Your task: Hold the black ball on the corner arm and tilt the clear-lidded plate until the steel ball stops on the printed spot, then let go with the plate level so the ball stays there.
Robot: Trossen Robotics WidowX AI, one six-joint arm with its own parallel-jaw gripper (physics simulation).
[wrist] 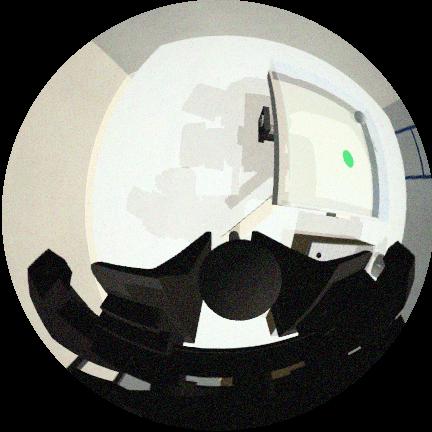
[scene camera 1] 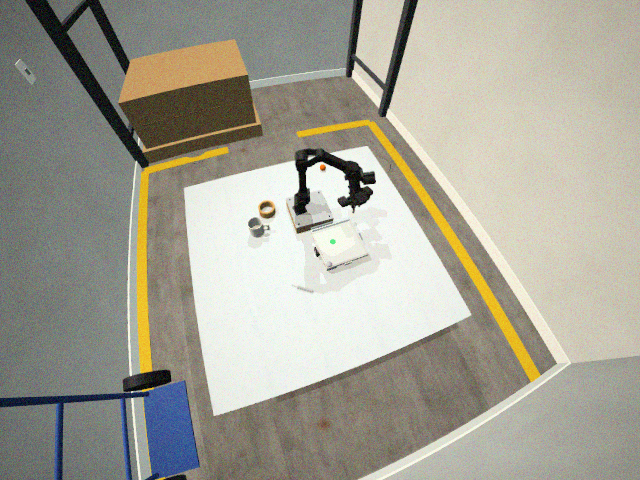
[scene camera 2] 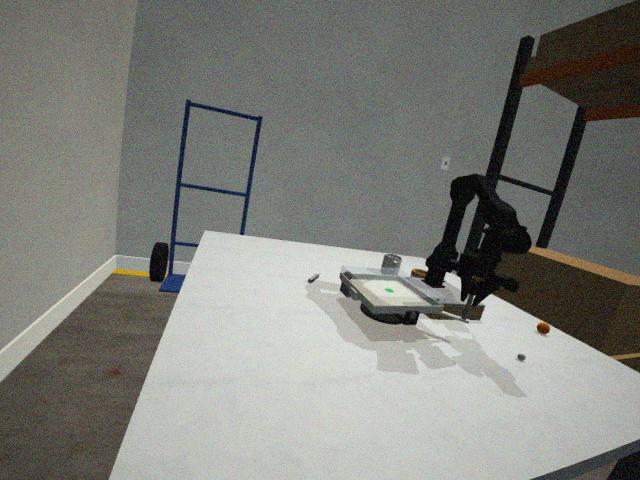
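The clear-lidded plate [scene camera 1: 351, 248] [scene camera 2: 379, 309] [wrist: 300, 175] sits on its dark support beside the robot base; any slight tilt is hard to judge. The green printed spot [scene camera 1: 332, 241] [scene camera 2: 388, 290] [wrist: 348, 158] is inside it. The steel ball [scene camera 1: 329, 264] [wrist: 360, 117] rests near a plate corner, away from the spot; I cannot make it out in scene camera 2. My gripper [scene camera 1: 353, 203] [scene camera 2: 470, 295] [wrist: 231, 235] is shut on the black ball [wrist: 240, 280], above the end of the corner arm [wrist: 257, 214]. The dark fingers hide the ball in the scene views.
A mug [scene camera 1: 255, 227] [scene camera 2: 391, 264] and a tan ring [scene camera 1: 260, 212] stand beyond the base. A pen-like stick [scene camera 1: 303, 288] [scene camera 2: 313, 277] lies near the plate. An orange ball [scene camera 1: 322, 167] [scene camera 2: 542, 328] and a small grey ball [scene camera 2: 521, 357] lie on the table [scene camera 1: 268, 335] [scene camera 2: 258, 387].
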